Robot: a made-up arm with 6 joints.
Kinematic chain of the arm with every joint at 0, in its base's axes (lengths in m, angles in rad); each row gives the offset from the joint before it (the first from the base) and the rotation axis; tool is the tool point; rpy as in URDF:
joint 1: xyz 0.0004 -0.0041 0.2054 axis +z
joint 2: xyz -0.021 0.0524 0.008 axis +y
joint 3: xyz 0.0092 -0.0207 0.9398 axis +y
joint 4: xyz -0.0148 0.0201 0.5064 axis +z
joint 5: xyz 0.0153 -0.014 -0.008 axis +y
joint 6: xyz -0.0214 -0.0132 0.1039 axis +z
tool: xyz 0.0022 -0.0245 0.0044 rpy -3.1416 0 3.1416
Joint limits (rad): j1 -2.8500..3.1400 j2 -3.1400..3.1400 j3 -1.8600..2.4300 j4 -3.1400..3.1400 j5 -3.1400..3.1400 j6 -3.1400..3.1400
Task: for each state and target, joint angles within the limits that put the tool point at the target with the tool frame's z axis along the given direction. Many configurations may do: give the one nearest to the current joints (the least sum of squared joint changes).
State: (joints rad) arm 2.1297 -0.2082 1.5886 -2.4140 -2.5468 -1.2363
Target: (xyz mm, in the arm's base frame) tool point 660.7 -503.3 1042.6 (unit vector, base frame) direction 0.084 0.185 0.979
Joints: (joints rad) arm 2.5628 -1.0900 1.3112 -2.3145 -2.8652 -1.2300
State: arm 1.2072 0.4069 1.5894 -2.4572 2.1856 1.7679
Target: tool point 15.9 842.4 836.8 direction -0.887 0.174 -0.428
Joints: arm 1.6140 0.4963 1.6652 -1.8346 1.9982 1.7762
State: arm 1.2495 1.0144 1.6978 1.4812 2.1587 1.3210
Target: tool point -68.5 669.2 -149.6 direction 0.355 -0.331 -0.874
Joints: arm 1.5432 1.6112 2.0915 1.0827 2.7167 1.2754
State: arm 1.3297 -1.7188 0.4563 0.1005 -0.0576 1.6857
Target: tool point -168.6 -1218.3 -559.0 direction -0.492 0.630 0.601
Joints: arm 1.4208 -2.3948 0.7505 0.8043 -0.9372 1.6854
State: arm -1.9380 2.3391 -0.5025 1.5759 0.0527 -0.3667
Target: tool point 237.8 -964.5 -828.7 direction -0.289 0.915 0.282
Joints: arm -1.3821 2.6498 -0.7880 1.5997 0.1125 -0.3550
